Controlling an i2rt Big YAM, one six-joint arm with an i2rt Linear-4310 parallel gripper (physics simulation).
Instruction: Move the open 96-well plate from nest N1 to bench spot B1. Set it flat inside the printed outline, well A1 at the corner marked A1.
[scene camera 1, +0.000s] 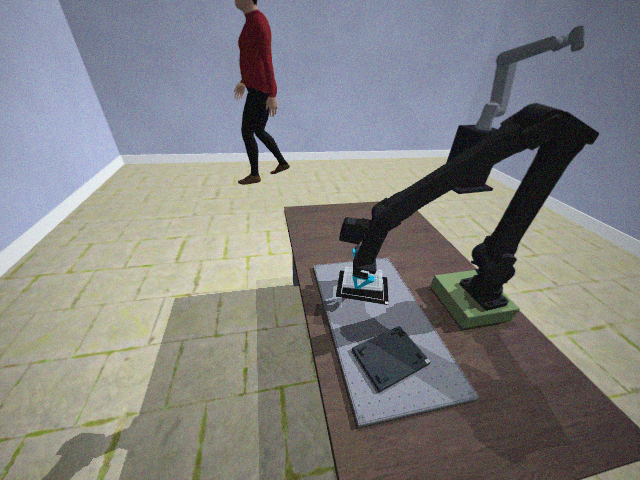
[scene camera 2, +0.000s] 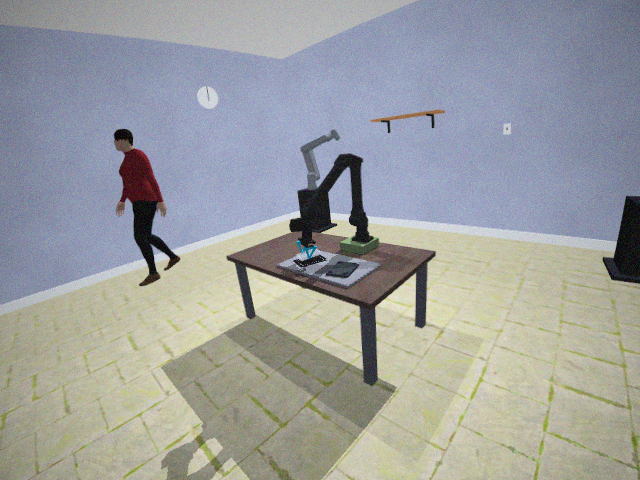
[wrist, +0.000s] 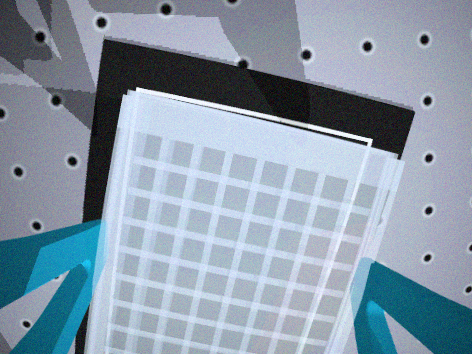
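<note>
The clear 96-well plate is held between the cyan fingers of my gripper. It is over the black bench spot. In the wrist view it looks larger than the white printed outline, so it seems a little above the spot; the exact gap is unclear. The outline's far line lies just past the plate's far edge, and its right line shows through the plate. The near end and the A1 label are out of the wrist view. The dark nest holds no plate.
The spot and the nest are on a grey perforated board on the brown table. The arm's green base block stands beside the board. A person in red is away from the table.
</note>
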